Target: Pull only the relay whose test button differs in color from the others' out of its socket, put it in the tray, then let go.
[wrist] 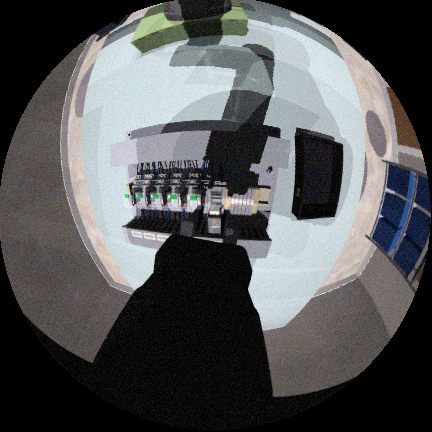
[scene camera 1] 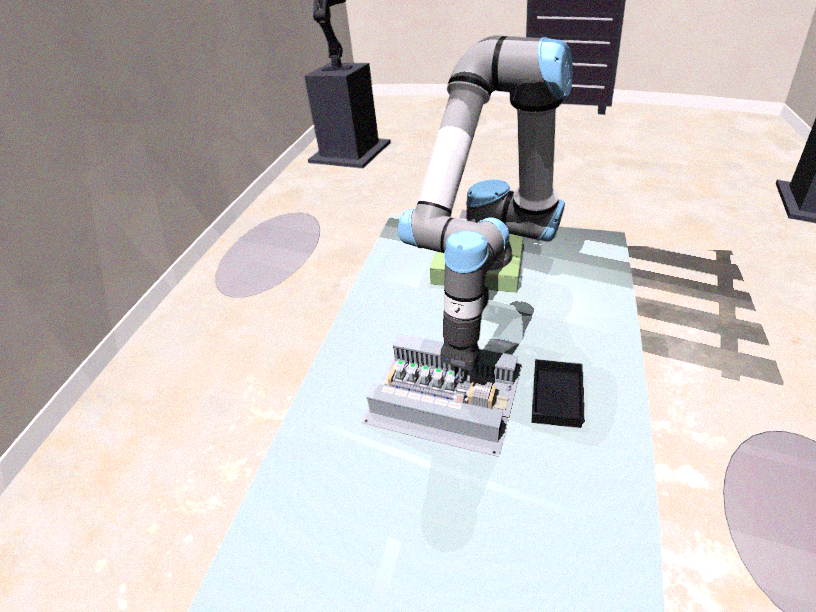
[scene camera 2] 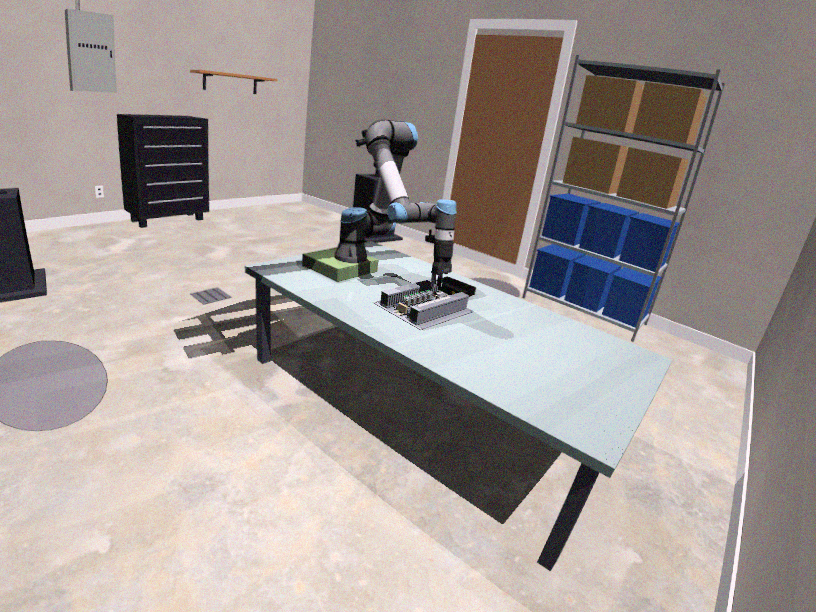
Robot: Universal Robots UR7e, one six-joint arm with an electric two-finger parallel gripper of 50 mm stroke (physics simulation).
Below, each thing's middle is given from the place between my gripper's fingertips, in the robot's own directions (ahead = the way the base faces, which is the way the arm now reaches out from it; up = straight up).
Now: the grey panel [scene camera 1: 433, 434] 1 cm behind my hand, 5 cm to the right of it and 9 cm below it.
